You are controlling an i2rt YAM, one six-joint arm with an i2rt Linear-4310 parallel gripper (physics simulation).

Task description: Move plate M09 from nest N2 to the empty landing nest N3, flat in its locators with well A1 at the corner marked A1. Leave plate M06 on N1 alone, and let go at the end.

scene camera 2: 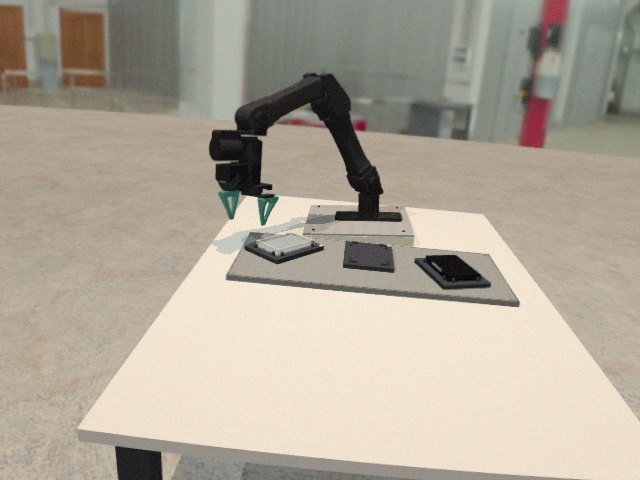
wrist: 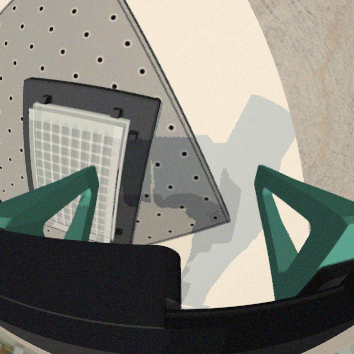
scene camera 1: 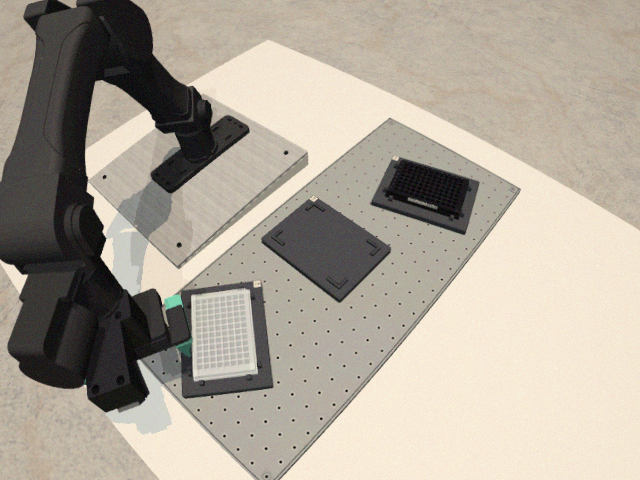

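Observation:
A clear-white well plate (scene camera 1: 223,333) (scene camera 2: 285,243) (wrist: 75,150) lies on a dark nest (scene camera 1: 264,356) (scene camera 2: 279,257) (wrist: 142,165), looks flat and sits inside its corner locators. That nest's pale corner tag (scene camera 1: 257,283) is too small to read. A dark nest (scene camera 1: 325,248) (scene camera 2: 368,255) in the middle holds no plate. A black plate (scene camera 1: 430,186) (scene camera 2: 453,267) sits on the third nest (scene camera 1: 421,211) (scene camera 2: 444,282). The plate and nest numbers, and well A1, cannot be read. My gripper (scene camera 2: 247,222) (wrist: 176,173) is open and empty, raised above and off to the outer side of the white plate.
The three nests stand on a perforated grey board (scene camera 1: 361,320) (scene camera 2: 320,280) (wrist: 100,40). The arm's metal base plate (scene camera 1: 222,196) (scene camera 2: 361,228) lies behind the board on the cream table (scene camera 1: 506,361) (scene camera 2: 351,372). The board's corner and the table's curved-looking edge show in the wrist view.

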